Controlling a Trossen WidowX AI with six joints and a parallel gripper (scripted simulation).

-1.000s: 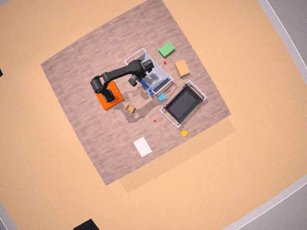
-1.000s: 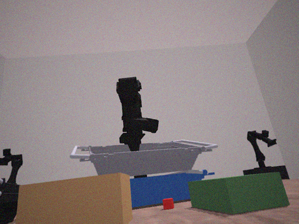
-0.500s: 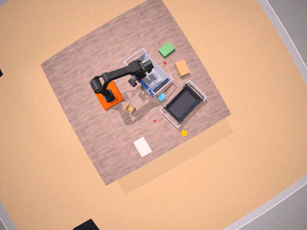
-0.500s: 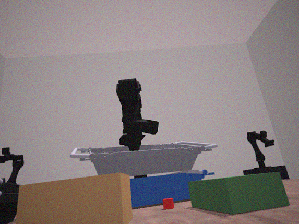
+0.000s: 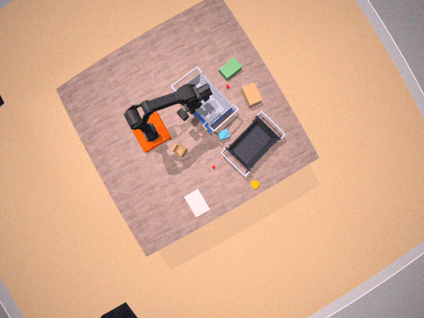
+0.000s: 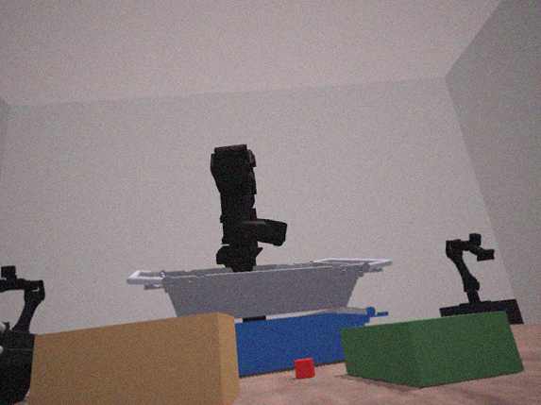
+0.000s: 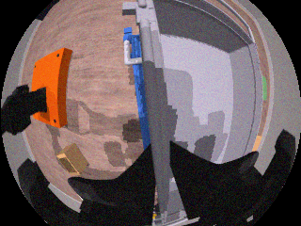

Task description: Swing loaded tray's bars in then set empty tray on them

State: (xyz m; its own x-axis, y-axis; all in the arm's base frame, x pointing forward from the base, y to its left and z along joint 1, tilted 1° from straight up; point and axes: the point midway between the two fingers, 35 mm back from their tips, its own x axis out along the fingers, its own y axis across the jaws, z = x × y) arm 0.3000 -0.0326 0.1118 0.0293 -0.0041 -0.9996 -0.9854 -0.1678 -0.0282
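My gripper tip is 80 mm short of the grey tray, 10 mm to the right of it and 10 mm below it. Also, from my gripper tip: cyan block: 200 mm to the right, 90 mm below, 60 mm ahead; then small box: 210 mm behind, 130 mm to the right, 90 mm below; then red block: 260 mm ahead, 100 mm below, 40 mm to the left.
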